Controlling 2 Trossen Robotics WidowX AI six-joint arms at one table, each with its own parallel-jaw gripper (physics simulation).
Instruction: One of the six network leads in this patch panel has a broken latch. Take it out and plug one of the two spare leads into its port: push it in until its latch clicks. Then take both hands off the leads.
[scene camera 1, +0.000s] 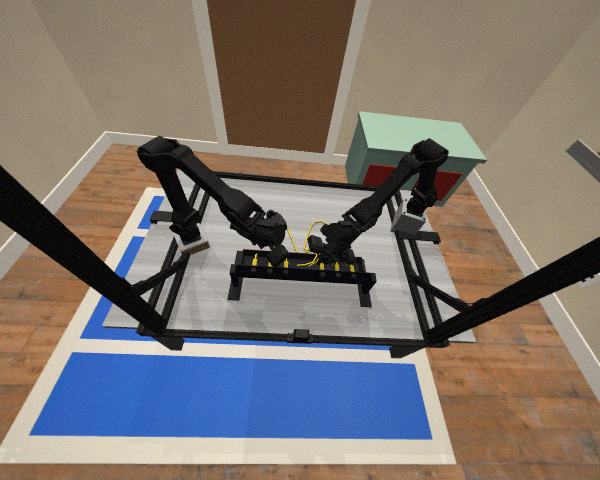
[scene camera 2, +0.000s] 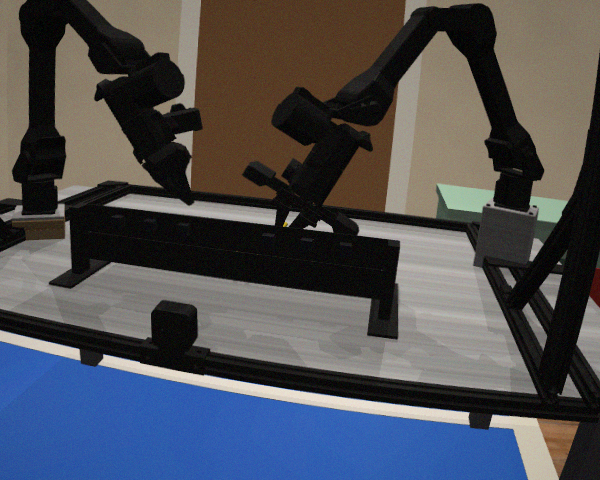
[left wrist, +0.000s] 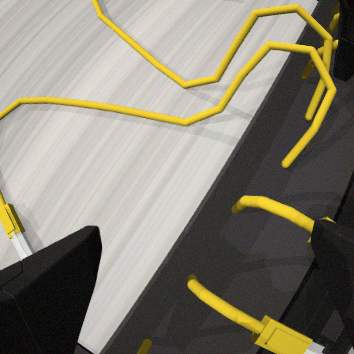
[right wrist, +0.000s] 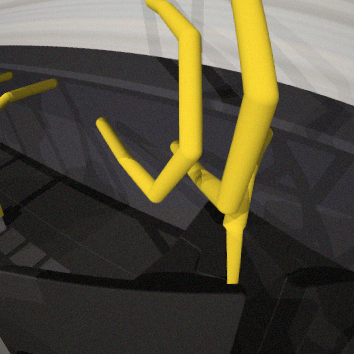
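Pixels of known places: left gripper, between the fingertips: (scene camera 1: 278, 246) (scene camera 2: 185, 198) (left wrist: 209, 236); right gripper, between the fingertips: (scene camera 1: 318, 264) (left wrist: 339, 76) (right wrist: 218, 212); left arm's base, origin of its link: (scene camera 1: 190, 236) (scene camera 2: 39, 210); right arm's base, origin of its link: (scene camera 1: 414, 209) (scene camera 2: 512, 206).
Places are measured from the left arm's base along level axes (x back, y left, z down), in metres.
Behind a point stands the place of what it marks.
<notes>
The black patch panel (scene camera 1: 305, 274) {y -0.358, x -0.286, z -0.030 m} (scene camera 2: 225, 260) {y -0.354, x -0.282, z -0.005 m} stands on two feet, with yellow leads (scene camera 1: 255, 260) (left wrist: 285, 337) in a row along it. My right gripper (scene camera 1: 324, 257) {y -0.340, x -0.356, z -0.013 m} (scene camera 2: 287, 225) (right wrist: 218, 212) {y -0.340, x -0.356, z -0.013 m} is shut on a yellow lead in the panel's right half; the lead's boot (right wrist: 234, 255) {y -0.339, x -0.372, z -0.038 m} shows as a thin strip between the fingers, its plug hidden. My left gripper (scene camera 1: 275, 257) {y -0.234, x -0.247, z -0.070 m} (scene camera 2: 190, 201) {y -0.234, x -0.247, z -0.070 m} (left wrist: 209, 236) {y -0.234, x -0.247, z -0.070 m} is open above the panel's left half, holding nothing. A spare lead's plug (left wrist: 10, 220) {y -0.091, x -0.256, z 0.031 m} lies on the table, partly behind a left finger. No broken latch can be made out.
Two yellow spare cables (left wrist: 102, 106) {y -0.161, x -0.353, z 0.038 m} (left wrist: 147, 55) {y -0.196, x -0.404, z 0.038 m} run over the table (scene camera 1: 300, 305) {y -0.423, x -0.235, z 0.044 m} to the panel and loop close to my right gripper. Black frame rails (scene camera 1: 240, 336) {y -0.412, x -0.020, z 0.050 m} (scene camera 2: 300, 375) {y -0.602, x -0.298, z 0.050 m} edge the table. A green cabinet (scene camera 1: 415, 132) stands behind at the right.
</notes>
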